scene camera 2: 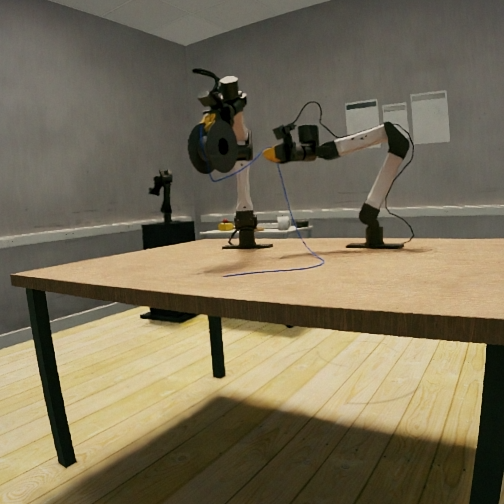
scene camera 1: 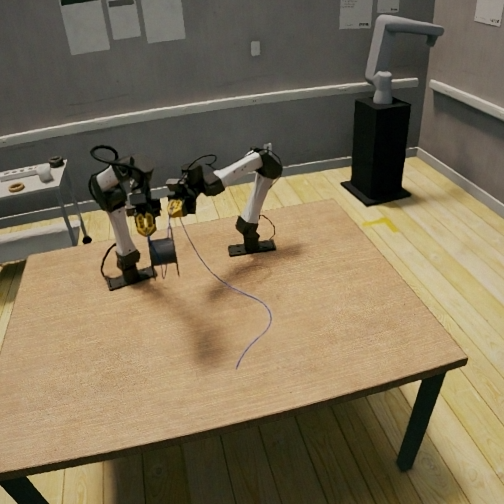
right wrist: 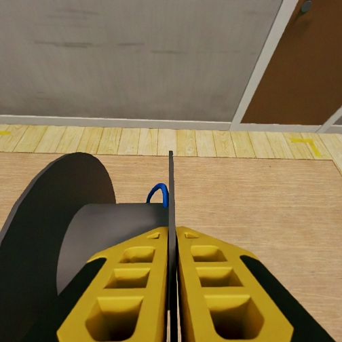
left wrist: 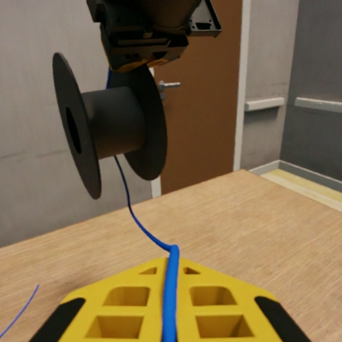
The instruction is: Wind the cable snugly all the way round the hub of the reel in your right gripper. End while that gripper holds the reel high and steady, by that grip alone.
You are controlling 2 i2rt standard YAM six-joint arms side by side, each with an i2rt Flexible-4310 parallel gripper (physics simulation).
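Note:
The dark reel [scene camera 1: 163, 251] [scene camera 2: 221, 166] [left wrist: 117, 120] [right wrist: 110, 227] hangs high over the table, its hub roughly level. My right gripper [scene camera 1: 146, 233] [scene camera 2: 208, 120] [right wrist: 172, 234] is shut on one flange of it. The blue cable [scene camera 1: 215, 275] [scene camera 2: 285, 192] [left wrist: 130, 205] [right wrist: 159, 186] starts near that flange, passes behind the hub in the left wrist view, comes out below and runs with a slack dip to my left gripper [scene camera 1: 175, 207] [scene camera 2: 266, 154] [left wrist: 170, 269], which is shut on it. The hub side facing the left wrist camera is bare. The cable's tail drops to the table.
The tail lies in a curve on the wooden table [scene camera 1: 350, 325] [scene camera 2: 400, 280]. The two arms' bases stand at its far edge. A side table [scene camera 1: 35, 187] stands at the left in scene camera 1, and a black pedestal [scene camera 1: 378, 150] with another arm at the right, off the table.

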